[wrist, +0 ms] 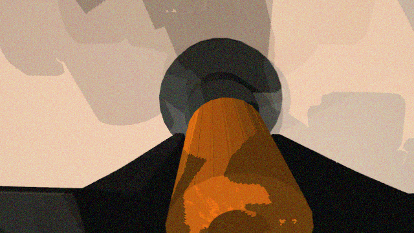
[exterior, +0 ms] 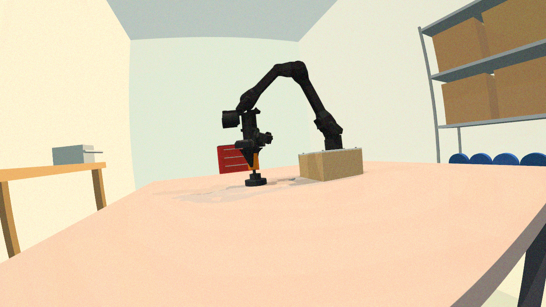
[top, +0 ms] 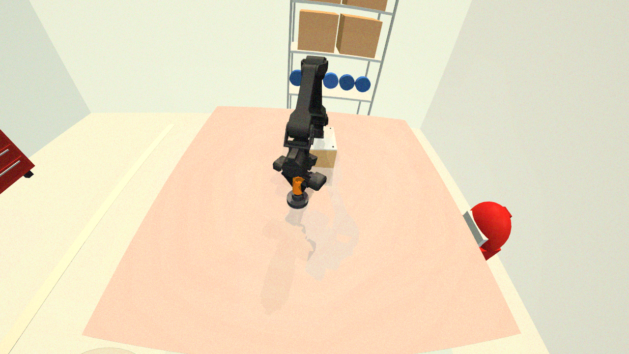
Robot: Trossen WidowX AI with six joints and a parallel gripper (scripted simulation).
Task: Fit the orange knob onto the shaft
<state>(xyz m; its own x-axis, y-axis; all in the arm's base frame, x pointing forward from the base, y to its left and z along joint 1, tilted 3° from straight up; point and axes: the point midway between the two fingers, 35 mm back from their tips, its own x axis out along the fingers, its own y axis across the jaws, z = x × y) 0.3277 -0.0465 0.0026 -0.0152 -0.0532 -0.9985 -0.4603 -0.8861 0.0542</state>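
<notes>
Now: gripper tip 4 cm above the dark round pedestal. Also, from my gripper tip: orange knob (2 cm above).
</notes>
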